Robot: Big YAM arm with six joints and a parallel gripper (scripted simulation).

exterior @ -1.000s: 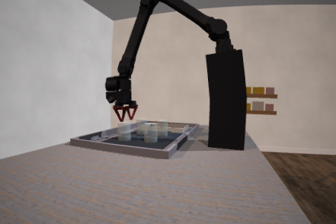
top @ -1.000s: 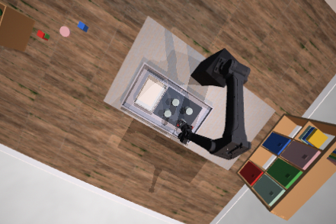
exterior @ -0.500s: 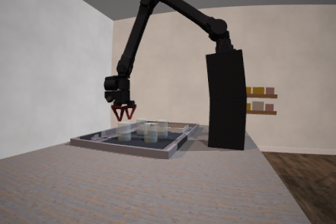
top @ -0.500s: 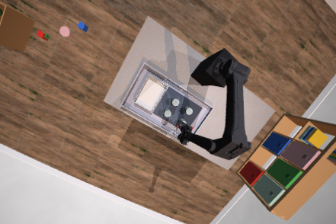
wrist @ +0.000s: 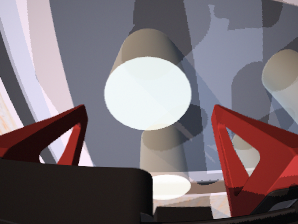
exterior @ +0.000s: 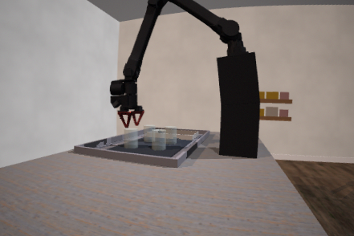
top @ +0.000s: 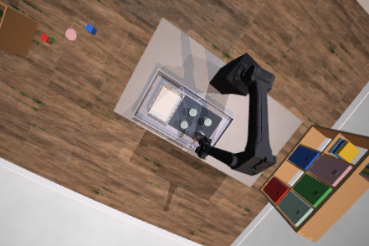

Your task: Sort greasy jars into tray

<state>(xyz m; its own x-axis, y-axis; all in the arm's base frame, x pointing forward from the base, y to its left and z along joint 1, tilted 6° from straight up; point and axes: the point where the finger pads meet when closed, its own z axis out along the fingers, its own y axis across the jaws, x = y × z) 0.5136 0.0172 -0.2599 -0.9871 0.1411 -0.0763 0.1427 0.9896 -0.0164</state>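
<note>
Right now my hand is 11 cm above the dark drying mat, 9 cm past it and 8 cm to the left of it. Round my hand: pale tray (40 cm to the right, 14 cm behind, 10 cm below).
</note>
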